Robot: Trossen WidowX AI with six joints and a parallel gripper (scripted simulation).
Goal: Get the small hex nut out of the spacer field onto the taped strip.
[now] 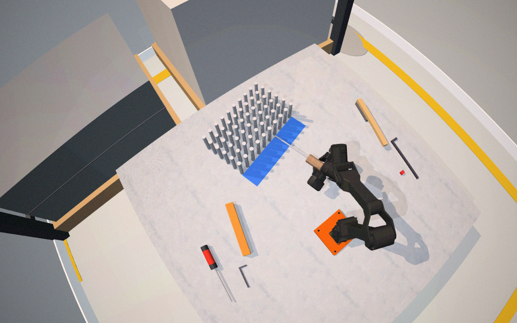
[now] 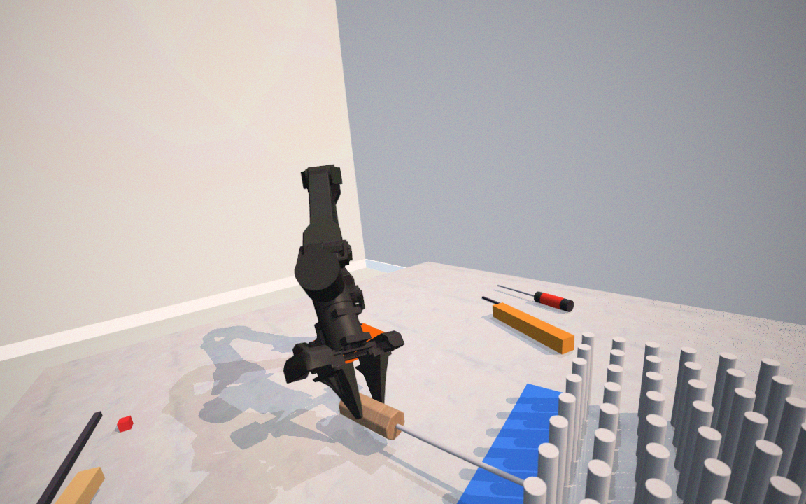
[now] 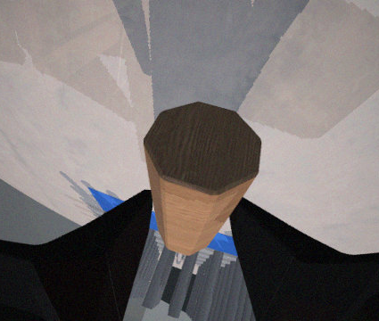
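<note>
Right now my gripper tip is 170 mm short of the blue taped strip, 80 mm to the right of it and 40 mm above it. From my gripper tip the other things lie so: orange bar (10 mm behind, 420 mm to the left, 20 mm below); wood-handled hook tool (100 mm ahead, 30 mm to the left, 10 mm below); red cube (290 mm behind, 310 mm to the right, 30 mm below).
</note>
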